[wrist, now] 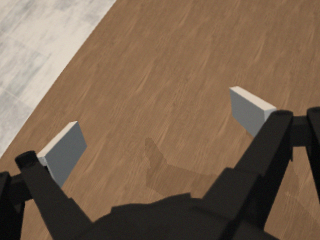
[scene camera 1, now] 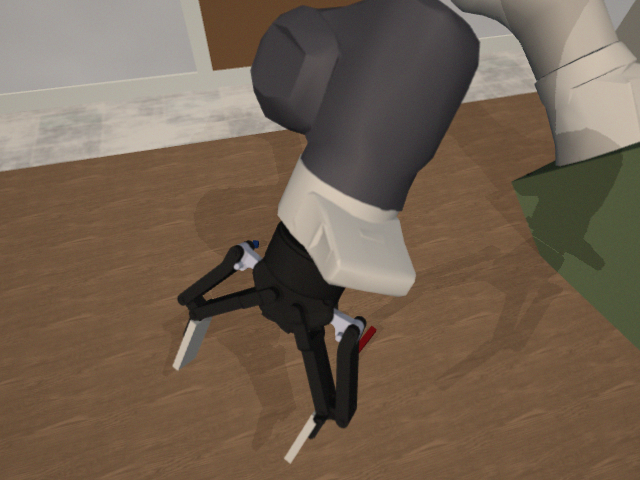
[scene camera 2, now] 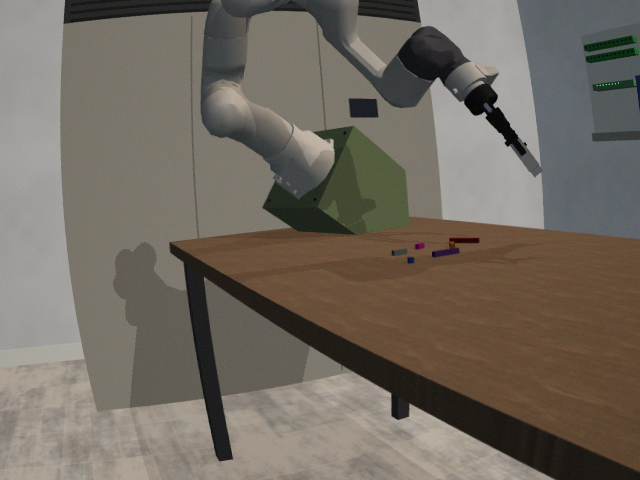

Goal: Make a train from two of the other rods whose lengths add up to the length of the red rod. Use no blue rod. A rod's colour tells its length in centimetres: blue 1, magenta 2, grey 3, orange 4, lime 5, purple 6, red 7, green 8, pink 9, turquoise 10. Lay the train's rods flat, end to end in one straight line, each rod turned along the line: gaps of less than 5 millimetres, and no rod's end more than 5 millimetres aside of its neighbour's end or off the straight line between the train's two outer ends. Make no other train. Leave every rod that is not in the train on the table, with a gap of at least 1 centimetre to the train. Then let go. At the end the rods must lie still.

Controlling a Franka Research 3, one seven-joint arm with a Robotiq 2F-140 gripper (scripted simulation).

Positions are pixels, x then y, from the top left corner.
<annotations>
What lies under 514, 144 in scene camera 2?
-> The gripper.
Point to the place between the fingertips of the gripper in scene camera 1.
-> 236, 404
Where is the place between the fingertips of the gripper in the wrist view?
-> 155, 118
</annotations>
